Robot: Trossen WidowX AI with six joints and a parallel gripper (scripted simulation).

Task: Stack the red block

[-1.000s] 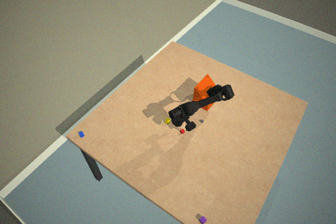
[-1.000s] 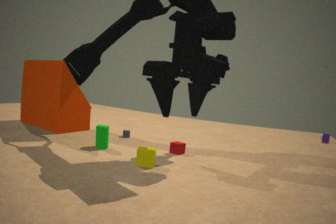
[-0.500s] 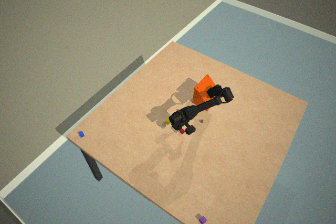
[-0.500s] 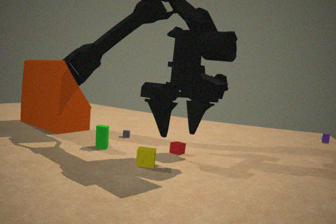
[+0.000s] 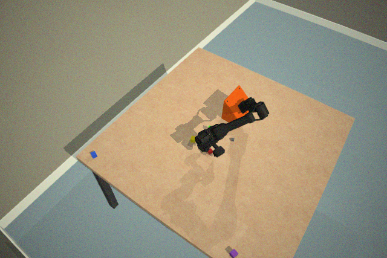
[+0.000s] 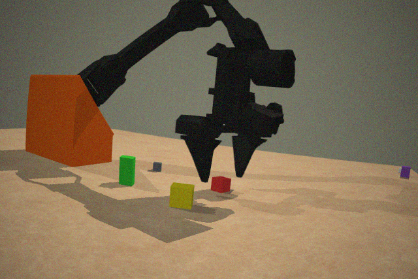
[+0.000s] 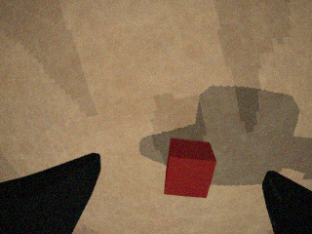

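The red block is 10 mm below my gripper tip. Also, from my gripper tip: purple block 460 mm to the left, 380 mm ahead, 10 mm below; yellow block 130 mm to the right, 10 mm below; small grey block 160 mm behind, 50 mm to the left, 10 mm below.
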